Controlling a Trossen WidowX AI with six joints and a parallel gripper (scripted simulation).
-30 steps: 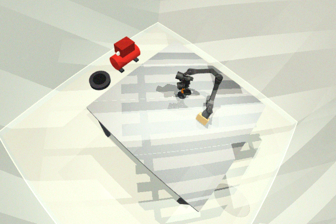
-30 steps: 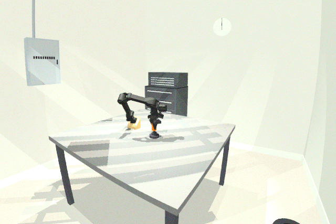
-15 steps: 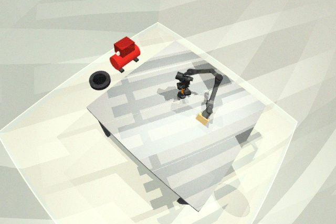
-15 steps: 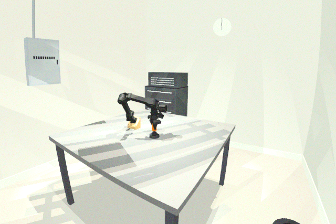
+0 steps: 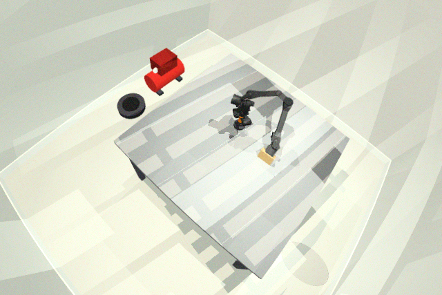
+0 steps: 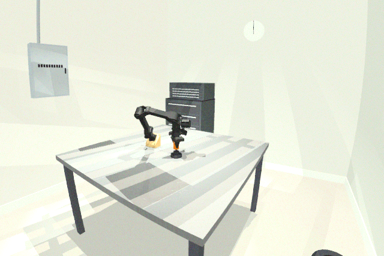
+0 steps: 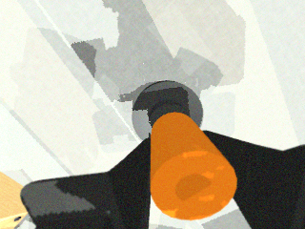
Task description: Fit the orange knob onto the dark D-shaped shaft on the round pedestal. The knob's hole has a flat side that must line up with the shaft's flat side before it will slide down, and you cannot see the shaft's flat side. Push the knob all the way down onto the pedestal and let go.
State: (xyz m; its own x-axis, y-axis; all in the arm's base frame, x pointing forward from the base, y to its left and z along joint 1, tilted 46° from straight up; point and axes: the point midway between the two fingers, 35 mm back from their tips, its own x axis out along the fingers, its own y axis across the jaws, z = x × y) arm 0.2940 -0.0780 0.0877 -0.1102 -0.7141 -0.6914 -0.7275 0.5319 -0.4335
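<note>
Right now my gripper tip is 2 cm below the orange knob. The rest, counted from my gripper tip: pedestal (4 cm below).
</note>
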